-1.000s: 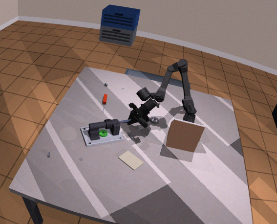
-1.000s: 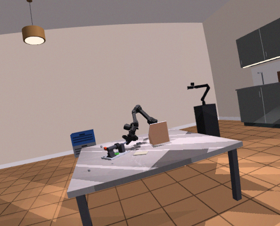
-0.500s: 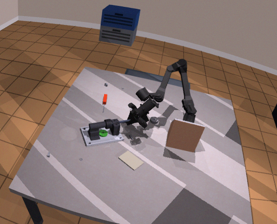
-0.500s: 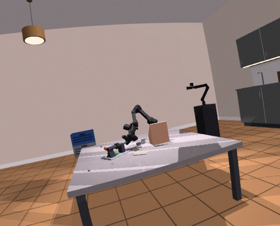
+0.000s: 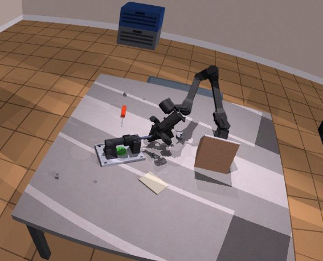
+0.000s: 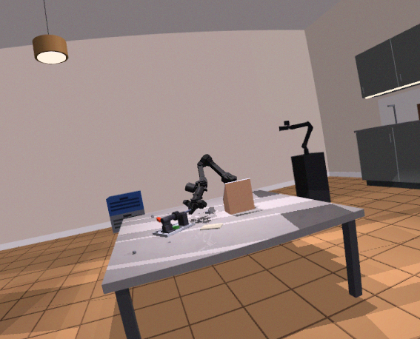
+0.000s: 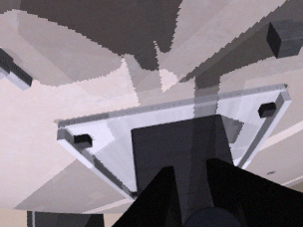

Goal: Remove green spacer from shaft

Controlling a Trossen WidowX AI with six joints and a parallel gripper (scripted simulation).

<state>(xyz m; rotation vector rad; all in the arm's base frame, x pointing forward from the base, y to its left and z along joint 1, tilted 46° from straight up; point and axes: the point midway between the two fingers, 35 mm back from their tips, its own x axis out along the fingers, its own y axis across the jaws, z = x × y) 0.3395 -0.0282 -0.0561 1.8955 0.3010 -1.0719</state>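
My gripper tip is 50 mm short of the thin shaft, 40 mm to the right of it and 30 mm below it. Also, from my gripper tip: green spacer: 120 mm ahead, 80 mm to the left, 40 mm below; then beige card: 90 mm behind, 220 mm to the left, 50 mm below; then toothed disc: 160 mm behind, 160 mm to the right, 50 mm below.
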